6 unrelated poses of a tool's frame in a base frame.
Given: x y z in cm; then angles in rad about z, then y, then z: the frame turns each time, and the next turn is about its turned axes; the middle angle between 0 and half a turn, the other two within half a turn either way.
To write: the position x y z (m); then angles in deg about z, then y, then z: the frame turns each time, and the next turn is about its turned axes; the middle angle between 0 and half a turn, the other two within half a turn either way. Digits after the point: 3 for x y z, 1 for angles.
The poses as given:
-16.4, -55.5, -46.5, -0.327, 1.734, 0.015
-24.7, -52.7, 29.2, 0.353, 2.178, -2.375
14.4, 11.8, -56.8, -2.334, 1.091, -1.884
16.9, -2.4, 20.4, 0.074, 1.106, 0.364
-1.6, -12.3, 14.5, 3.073, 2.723, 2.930
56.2, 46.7, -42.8, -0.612, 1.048, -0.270
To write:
-0.164, -0.555, -0.465, -18.7, 99.4, 0.9
-0.247, -0.527, 0.292, 20.2, 124.8, -136.1
0.144, 0.118, -0.568, -133.7, 62.5, -107.9
0.169, -0.024, 0.204, 4.2, 63.4, 20.9
-0.016, -0.123, 0.145, 176.1, 156.0, 167.9
0.562, 0.467, -0.428, -35.1, 60.0, -15.5

